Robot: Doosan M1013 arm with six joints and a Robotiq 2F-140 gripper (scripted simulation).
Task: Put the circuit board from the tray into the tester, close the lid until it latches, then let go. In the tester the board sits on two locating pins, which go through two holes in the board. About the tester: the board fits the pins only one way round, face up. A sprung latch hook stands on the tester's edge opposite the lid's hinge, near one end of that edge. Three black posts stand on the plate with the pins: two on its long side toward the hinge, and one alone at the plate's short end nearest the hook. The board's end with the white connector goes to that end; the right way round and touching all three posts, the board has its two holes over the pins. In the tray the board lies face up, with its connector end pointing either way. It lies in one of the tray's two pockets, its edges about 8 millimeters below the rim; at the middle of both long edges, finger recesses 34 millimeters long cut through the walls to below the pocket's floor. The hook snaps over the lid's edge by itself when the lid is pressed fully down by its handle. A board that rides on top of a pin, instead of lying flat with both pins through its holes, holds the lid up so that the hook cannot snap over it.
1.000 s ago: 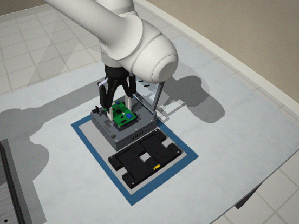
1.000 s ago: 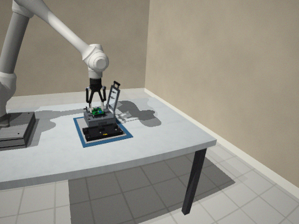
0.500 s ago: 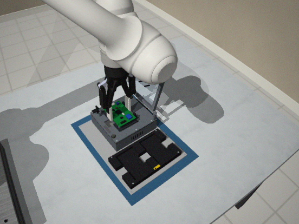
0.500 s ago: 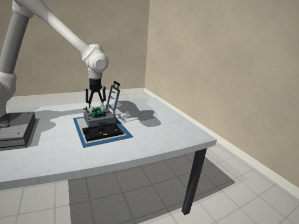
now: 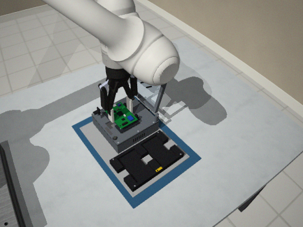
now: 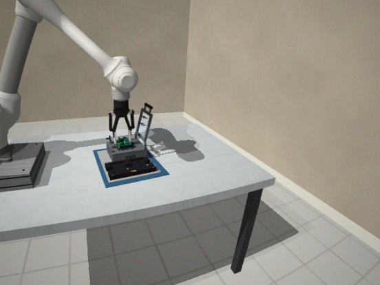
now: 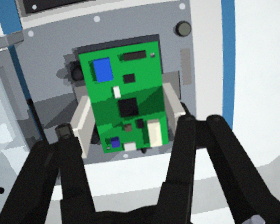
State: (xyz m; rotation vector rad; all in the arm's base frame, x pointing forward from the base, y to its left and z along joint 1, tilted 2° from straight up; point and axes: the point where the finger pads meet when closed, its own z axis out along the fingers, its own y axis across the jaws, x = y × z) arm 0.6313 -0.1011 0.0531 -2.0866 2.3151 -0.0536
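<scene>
Right now the green circuit board is 2 cm below my hand. Also, from my hand: latch hook (6 cm to the left, 6 cm behind, 2 cm below); then tester lid (12 cm ahead, 7 cm above, 1 cm to the right).
</scene>
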